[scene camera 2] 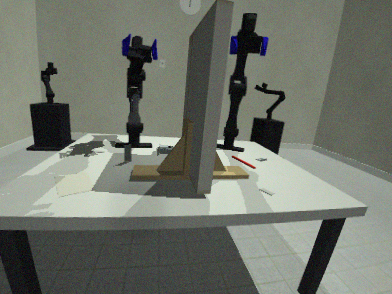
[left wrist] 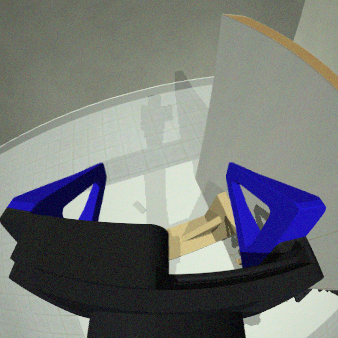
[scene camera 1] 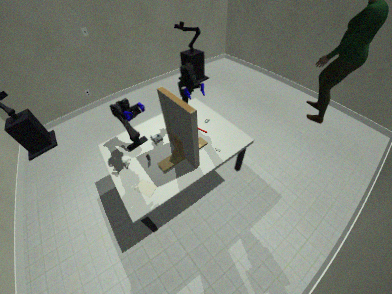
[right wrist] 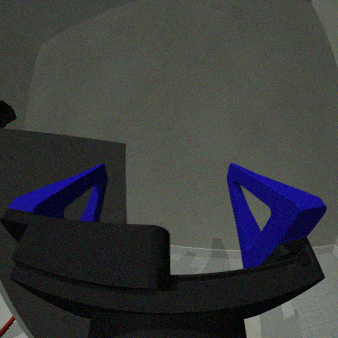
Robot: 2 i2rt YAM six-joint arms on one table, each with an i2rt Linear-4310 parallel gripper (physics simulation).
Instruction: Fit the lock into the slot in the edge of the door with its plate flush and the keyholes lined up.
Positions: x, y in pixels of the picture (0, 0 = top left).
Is my left gripper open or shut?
Open.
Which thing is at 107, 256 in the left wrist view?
My left gripper.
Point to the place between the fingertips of my right gripper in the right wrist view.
166, 170
